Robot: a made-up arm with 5 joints. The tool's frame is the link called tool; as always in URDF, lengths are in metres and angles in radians. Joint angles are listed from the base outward. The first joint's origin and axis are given. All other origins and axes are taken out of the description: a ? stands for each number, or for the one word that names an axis. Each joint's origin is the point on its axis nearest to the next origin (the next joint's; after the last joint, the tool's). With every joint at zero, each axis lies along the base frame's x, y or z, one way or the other. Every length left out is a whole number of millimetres.
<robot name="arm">
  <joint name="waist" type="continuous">
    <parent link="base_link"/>
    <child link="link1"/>
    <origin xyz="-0.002 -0.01 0.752" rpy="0 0 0"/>
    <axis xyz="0 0 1"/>
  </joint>
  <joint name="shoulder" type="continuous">
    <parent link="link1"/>
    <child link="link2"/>
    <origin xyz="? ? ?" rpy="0 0 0"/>
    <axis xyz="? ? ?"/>
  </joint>
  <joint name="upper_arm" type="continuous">
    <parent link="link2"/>
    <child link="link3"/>
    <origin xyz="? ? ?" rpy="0 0 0"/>
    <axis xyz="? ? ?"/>
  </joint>
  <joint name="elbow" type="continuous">
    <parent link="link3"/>
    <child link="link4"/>
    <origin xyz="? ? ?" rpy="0 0 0"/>
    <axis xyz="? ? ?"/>
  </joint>
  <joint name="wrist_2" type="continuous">
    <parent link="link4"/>
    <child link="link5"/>
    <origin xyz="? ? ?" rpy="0 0 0"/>
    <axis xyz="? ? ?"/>
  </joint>
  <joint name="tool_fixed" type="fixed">
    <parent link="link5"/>
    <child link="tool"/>
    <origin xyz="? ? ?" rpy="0 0 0"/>
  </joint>
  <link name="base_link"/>
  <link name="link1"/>
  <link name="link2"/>
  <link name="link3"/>
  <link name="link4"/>
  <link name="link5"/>
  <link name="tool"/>
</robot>
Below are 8 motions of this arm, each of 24 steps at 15 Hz.
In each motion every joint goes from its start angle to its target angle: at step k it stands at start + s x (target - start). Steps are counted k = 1, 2, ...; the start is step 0. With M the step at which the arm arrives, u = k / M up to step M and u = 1 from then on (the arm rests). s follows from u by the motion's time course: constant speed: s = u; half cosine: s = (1 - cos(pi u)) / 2; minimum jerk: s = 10 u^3 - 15 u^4 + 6 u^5.
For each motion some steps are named. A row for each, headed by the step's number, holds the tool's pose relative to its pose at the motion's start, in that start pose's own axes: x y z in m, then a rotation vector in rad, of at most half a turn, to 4 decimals.
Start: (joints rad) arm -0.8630 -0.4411 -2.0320 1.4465 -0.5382
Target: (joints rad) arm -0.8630 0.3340 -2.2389 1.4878 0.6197
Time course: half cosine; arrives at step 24
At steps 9, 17, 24:
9: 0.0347 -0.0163 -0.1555 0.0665 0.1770 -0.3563
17: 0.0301 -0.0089 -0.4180 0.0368 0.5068 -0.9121
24: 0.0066 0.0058 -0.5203 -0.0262 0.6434 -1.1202

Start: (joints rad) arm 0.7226 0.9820 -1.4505 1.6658 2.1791
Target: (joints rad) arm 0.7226 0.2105 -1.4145 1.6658 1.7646
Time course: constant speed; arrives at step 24
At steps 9, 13, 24:
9: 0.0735 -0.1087 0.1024 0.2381 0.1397 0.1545
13: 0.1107 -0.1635 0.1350 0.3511 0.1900 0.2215
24: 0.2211 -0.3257 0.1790 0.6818 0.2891 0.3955

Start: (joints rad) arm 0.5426 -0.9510 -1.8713 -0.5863 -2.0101
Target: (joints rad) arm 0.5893 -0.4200 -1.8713 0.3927 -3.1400
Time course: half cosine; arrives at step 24
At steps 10, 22, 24:
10: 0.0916 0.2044 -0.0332 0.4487 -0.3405 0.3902
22: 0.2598 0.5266 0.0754 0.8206 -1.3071 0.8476
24: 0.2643 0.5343 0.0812 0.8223 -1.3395 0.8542

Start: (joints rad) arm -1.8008 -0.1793 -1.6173 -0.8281 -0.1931
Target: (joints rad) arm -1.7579 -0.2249 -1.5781 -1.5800 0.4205
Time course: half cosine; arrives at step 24
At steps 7, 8, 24:
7: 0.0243 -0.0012 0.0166 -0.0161 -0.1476 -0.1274
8: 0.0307 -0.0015 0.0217 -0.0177 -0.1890 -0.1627
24: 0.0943 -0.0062 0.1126 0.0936 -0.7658 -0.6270

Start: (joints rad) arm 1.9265 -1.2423 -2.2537 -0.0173 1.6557
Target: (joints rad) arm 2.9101 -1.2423 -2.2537 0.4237 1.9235
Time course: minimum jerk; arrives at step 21
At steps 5, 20, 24:
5: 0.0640 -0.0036 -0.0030 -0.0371 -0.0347 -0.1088
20: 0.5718 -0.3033 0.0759 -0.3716 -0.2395 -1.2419
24: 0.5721 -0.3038 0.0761 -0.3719 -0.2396 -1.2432

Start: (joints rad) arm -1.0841 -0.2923 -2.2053 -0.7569 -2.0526
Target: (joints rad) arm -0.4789 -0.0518 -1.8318 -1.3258 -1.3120
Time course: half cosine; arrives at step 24
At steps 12, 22, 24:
12: 0.1070 0.1053 0.0688 0.0308 0.0232 -0.6713
22: 0.2425 0.1229 0.1585 0.0520 0.0514 -1.3202
24: 0.2473 0.1219 0.1619 0.0526 0.0525 -1.3431

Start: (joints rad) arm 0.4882 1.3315 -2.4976 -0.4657 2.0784
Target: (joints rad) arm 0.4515 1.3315 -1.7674 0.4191 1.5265
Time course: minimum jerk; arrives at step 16
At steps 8, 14, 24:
8: 0.1346 -0.2141 0.0136 -0.7487 -0.3092 0.2544
14: 0.2419 -0.3898 0.1692 -1.5513 -0.4042 0.3959
24: 0.2445 -0.3942 0.1763 -1.5788 -0.4036 0.3977

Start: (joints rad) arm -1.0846 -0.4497 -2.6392 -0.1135 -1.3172
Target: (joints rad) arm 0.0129 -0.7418 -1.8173 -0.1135 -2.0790
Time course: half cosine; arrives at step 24
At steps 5, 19, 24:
5: -0.0323 0.0103 -0.0039 0.0526 0.0153 -0.0347
19: -0.1528 0.1768 0.0290 0.4036 -0.2044 -0.3064
24: -0.1497 0.1996 0.0407 0.4227 -0.2706 -0.3414

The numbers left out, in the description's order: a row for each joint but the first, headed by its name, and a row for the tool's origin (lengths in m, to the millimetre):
shoulder: xyz 0.005 -0.017 0, axis 0 1 0
upper_arm: xyz 0.086 0 0.414, axis 0 1 0
elbow: xyz 0.084 0 -0.34, axis 0 1 0
wrist_2: xyz 0.1 0 -0.139, axis 0 0 -1
tool: xyz -0.008 0.009 0

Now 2 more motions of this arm.
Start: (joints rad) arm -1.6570 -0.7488 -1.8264 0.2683 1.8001
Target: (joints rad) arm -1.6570 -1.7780 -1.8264 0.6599 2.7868
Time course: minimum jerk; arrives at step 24
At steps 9, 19, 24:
9: -0.0216 0.1062 0.2009 0.1644 0.0628 -0.2708
19: -0.0180 0.1242 0.7331 0.4760 0.3935 -0.8947
24: -0.0135 0.1078 0.7826 0.4976 0.4388 -0.9519

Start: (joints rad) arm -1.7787 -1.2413 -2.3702 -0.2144 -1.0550
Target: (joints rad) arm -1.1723 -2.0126 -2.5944 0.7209 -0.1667
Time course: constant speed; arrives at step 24
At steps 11, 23, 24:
11: -0.0817 -0.3404 0.1418 -0.1403 0.1180 -0.6189
23: -0.2314 -0.5908 0.4615 -0.3622 0.1899 -1.2796
24: -0.2431 -0.6032 0.4939 -0.3841 0.1927 -1.3336

